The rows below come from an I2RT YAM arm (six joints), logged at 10 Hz.
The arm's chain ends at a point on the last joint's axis. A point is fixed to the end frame.
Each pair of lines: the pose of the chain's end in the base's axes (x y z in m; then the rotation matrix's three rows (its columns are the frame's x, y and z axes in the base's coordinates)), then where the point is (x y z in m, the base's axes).
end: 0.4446, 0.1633, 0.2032; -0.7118, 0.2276, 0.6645; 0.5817, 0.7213, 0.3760; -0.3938, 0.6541, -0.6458
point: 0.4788 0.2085 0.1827
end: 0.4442, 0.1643, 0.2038; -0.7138, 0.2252, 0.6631; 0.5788, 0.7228, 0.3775; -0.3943, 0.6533, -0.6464
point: 0.4783 0.2096 0.1832
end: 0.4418, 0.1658, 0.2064; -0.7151, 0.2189, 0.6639; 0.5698, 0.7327, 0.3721; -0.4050, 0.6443, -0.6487
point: 0.4757 0.2110 0.1854
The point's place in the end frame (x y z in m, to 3 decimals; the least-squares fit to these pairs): 0.010 0.027 0.053
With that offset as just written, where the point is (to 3 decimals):
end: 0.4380, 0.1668, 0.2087; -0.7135, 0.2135, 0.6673; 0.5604, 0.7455, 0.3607; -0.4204, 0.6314, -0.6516
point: 0.472 0.212 0.187
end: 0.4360, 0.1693, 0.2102; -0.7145, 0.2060, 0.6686; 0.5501, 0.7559, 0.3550; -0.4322, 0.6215, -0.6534
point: 0.470 0.214 0.188
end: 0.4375, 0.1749, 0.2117; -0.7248, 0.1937, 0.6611; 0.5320, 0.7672, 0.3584; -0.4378, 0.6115, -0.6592
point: 0.471 0.220 0.189
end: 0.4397, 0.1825, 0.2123; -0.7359, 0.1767, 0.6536; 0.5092, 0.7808, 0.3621; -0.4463, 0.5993, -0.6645
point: 0.472 0.228 0.189
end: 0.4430, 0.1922, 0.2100; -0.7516, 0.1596, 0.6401; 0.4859, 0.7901, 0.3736; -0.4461, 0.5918, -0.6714
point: 0.474 0.238 0.186
